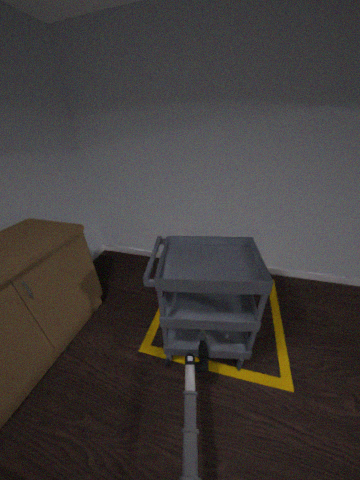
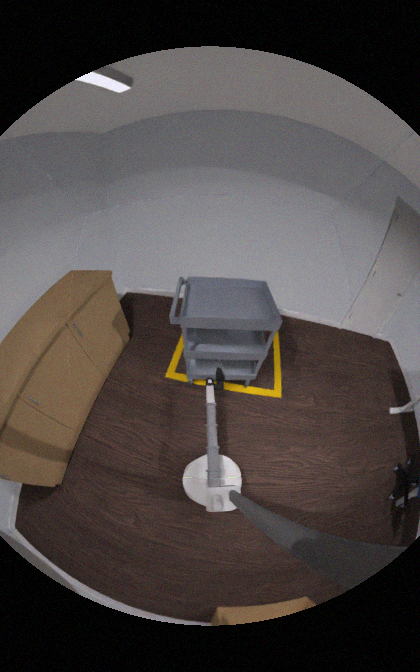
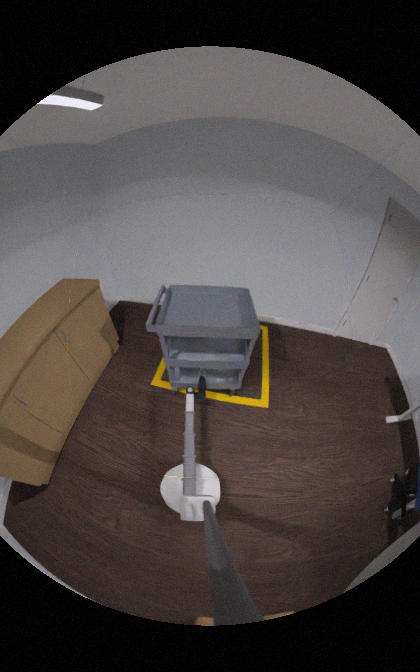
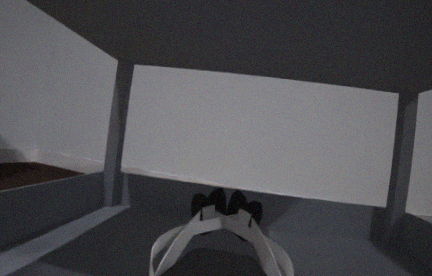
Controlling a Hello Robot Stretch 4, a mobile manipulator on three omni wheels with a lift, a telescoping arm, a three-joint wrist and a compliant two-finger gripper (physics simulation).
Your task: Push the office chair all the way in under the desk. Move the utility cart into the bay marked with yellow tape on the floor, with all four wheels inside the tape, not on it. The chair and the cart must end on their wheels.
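Places are measured from the robot's base along level axes (x ahead, y left, z up), in metres.
Where they show: gripper, between the fingertips: (image 4: pixel 226 204).
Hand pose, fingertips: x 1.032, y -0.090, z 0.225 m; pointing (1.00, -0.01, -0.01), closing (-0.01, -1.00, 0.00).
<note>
After its pixels a point has its place.
The grey three-tier utility cart (image 1: pixel 212 261) @(z 0.767, x 1.100, y -0.147 m) (image 2: pixel 227 297) (image 3: pixel 210 305) (image 4: pixel 407 150) @(z 0.311, x 1.259, y -0.423 m) stands upright over the front-left part of the yellow tape (image 1: pixel 283 345) @(z -0.026, x 1.014, y -0.763 m) (image 2: pixel 278 370) (image 3: pixel 265 370). Its near right wheel (image 1: pixel 240 365) @(z 0.053, x 0.818, y -0.360 m) overlaps the front strip; its near left wheel (image 1: pixel 168 361) @(z 0.034, x 0.845, y 0.159 m) is at that strip's outer edge. The far wheels are hidden. My gripper (image 1: pixel 203 337) (image 4: pixel 226 204) @(z 0.225, x 1.032, y -0.090 m) is shut and empty, reaching in over a lower shelf of the cart. Part of the office chair's dark base (image 2: pixel 407 480) (image 3: pixel 401 492) shows at the right edge. A white foot (image 2: pixel 401 409) (image 3: pixel 397 418), possibly the desk's, stands behind it.
A long wooden cabinet (image 1: pixel 55 295) @(z 0.520, x 1.022, y 0.956 m) (image 2: pixel 92 345) (image 3: pixel 80 350) stands left of the cart. The wall is close behind the cart. A door (image 2: pixel 387 275) (image 3: pixel 377 280) is at the right. A wooden piece (image 2: pixel 265 612) shows behind my base (image 2: pixel 197 480) (image 3: pixel 175 487).
</note>
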